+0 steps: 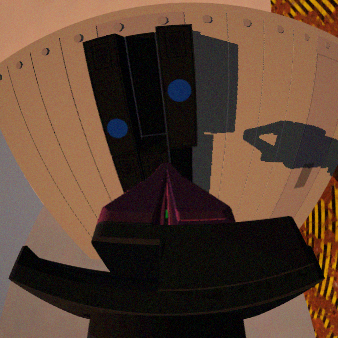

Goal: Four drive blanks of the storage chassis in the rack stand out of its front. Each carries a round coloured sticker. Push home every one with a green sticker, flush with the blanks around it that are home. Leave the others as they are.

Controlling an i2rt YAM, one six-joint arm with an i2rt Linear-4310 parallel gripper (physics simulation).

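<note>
The storage chassis [245, 80] shows its tan front with narrow blanks side by side. A dark blank [105, 80] with a blue sticker [117, 128] stands out left of the middle. Another dark blank [175, 55] with a blue sticker [179, 90] stands out to its right, with a dark strip between them. My gripper [166, 169] is shut, with nothing seen between its fingertips, and is in front of the lower middle of the chassis. A small green patch [166, 214] shows through the slit between the fingers; the blank bearing it is otherwise hidden, as is the lower middle of the front.
A grey shadow [217, 82] falls on the tan blanks right of the raised ones. A shadow of the arm [295, 145] lies farther right. Small round studs run along the chassis's upper edge. A rust-coloured surface with yellow and black stripes [327, 270] shows at the right.
</note>
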